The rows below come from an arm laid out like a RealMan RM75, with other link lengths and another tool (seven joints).
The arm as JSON. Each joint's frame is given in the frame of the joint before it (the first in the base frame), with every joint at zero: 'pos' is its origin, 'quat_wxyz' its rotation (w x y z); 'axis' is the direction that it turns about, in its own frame. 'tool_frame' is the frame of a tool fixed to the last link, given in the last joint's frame.
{
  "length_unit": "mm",
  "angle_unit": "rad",
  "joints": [
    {
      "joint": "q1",
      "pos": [
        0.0,
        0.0,
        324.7
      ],
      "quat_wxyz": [
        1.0,
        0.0,
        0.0,
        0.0
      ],
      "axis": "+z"
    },
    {
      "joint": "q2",
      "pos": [
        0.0,
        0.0,
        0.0
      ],
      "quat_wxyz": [
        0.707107,
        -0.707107,
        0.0,
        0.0
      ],
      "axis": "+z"
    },
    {
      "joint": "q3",
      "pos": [
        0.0,
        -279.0,
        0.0
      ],
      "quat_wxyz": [
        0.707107,
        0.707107,
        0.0,
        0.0
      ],
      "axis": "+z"
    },
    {
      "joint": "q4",
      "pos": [
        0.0,
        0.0,
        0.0
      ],
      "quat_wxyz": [
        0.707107,
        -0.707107,
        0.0,
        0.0
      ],
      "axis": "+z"
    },
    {
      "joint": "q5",
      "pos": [
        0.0,
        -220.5,
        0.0
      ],
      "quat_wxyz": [
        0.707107,
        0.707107,
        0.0,
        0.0
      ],
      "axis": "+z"
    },
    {
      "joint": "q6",
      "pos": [
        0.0,
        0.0,
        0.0
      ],
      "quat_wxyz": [
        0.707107,
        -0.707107,
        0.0,
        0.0
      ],
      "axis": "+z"
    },
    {
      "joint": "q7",
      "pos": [
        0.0,
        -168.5,
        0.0
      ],
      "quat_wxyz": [
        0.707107,
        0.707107,
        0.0,
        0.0
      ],
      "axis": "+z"
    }
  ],
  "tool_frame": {
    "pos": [
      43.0,
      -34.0,
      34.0
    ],
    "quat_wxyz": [
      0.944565,
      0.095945,
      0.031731,
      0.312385
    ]
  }
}
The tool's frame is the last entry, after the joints.
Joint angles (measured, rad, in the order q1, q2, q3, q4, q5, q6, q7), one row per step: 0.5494, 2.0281, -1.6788, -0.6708, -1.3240, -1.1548, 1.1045; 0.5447, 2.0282, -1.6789, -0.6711, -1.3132, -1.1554, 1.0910; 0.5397, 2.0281, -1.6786, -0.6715, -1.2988, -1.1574, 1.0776; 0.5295, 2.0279, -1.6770, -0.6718, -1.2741, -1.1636, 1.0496; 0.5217, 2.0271, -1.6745, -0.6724, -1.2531, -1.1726, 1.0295; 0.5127, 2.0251, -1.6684, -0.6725, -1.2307, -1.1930, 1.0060; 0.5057, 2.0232, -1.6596, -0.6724, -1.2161, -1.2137, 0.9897; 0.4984, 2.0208, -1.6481, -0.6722, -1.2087, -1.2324, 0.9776; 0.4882, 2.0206, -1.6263, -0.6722, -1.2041, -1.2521, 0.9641; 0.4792, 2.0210, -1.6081, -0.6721, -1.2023, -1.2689, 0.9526; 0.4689, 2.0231, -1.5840, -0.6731, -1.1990, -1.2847, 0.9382; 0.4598, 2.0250, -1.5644, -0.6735, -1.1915, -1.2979, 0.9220; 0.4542, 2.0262, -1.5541, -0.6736, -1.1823, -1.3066, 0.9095; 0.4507, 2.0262, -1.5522, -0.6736, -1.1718, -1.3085, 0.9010
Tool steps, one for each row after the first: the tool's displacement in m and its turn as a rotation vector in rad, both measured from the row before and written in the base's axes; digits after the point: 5 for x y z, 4 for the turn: -0.00034, 0.00006, 0.00075, 0.0075, 0.0078, 0.0037; -0.00084, 0.00014, 0.00108, 0.0079, 0.0116, 0.0023; -0.00111, -0.00015, 0.00219, 0.0147, 0.0204, 0.0072; -0.00148, -0.00023, 0.00230, 0.0101, 0.0195, 0.0051; -0.00212, -0.00114, 0.00345, 0.0075, 0.0257, 0.0098; -0.00166, -0.00100, 0.00343, 0.0047, 0.0217, 0.0077; -0.00001, -0.00078, 0.00372, 0.0050, 0.0159, 0.0046; 0.00053, 0.00002, 0.00497, 0.0119, 0.0200, 0.0004; 0.00075, -0.00044, 0.00386, 0.0094, 0.0154, 0.0010; 0.00034, 0.00067, 0.00494, 0.0170, 0.0196, -0.0004; -0.00005, 0.00082, 0.00460, 0.0181, 0.0191, 0.0008; -0.00069, 0.00053, 0.00301, 0.0127, 0.0146, 0.0020; -0.00036, 0.00055, 0.00173, 0.0091, 0.0088, 0.0000
